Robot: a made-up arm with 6 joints. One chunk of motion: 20 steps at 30 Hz.
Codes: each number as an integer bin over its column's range. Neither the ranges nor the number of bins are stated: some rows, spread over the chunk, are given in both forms.
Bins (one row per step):
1: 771 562 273 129 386 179
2: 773 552 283 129 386 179
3: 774 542 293 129 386 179
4: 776 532 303 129 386 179
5: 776 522 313 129 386 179
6: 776 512 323 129 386 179
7: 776 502 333 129 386 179
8: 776 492 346 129 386 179
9: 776 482 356 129 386 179
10: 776 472 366 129 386 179
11: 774 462 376 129 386 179
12: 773 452 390 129 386 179
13: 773 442 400 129 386 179
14: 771 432 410 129 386 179
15: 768 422 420 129 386 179
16: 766 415 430 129 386 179
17: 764 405 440 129 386 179
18: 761 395 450 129 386 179
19: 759 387 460 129 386 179
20: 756 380 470 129 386 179
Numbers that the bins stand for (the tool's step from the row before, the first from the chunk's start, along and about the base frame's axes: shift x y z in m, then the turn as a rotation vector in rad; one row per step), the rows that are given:
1: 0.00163 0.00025 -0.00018 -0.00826 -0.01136 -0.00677
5: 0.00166 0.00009 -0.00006 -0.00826 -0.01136 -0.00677
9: 0.00166 -0.00007 0.00007 -0.00826 -0.01136 -0.00677
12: 0.00164 -0.00019 0.00017 -0.00826 -0.01136 -0.00677
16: 0.00160 -0.00034 0.00029 -0.00826 -0.01136 -0.00677
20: 0.00154 -0.00048 0.00041 -0.00826 -0.01136 -0.00677
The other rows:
2: 0.00164 0.00021 -0.00015 -0.00826 -0.01136 -0.00677
3: 0.00165 0.00017 -0.00012 -0.00826 -0.01136 -0.00677
4: 0.00166 0.00013 -0.00009 -0.00826 -0.01136 -0.00677
6: 0.00166 0.00005 -0.00003 -0.00826 -0.01136 -0.00677
7: 0.00166 0.00001 0.00000 -0.00826 -0.01136 -0.00677
8: 0.00166 -0.00003 0.00004 -0.00826 -0.01136 -0.00677
10: 0.00166 -0.00011 0.00010 -0.00826 -0.01136 -0.00677
11: 0.00165 -0.00015 0.00013 -0.00826 -0.01136 -0.00677
13: 0.00164 -0.00023 0.00020 -0.00826 -0.01136 -0.00677
14: 0.00163 -0.00027 0.00023 -0.00826 -0.01136 -0.00677
15: 0.00161 -0.00031 0.00026 -0.00826 -0.01136 -0.00677
17: 0.00159 -0.00038 0.00032 -0.00826 -0.01136 -0.00677
18: 0.00157 -0.00042 0.00035 -0.00826 -0.01136 -0.00677
19: 0.00156 -0.00045 0.00038 -0.00826 -0.01136 -0.00677

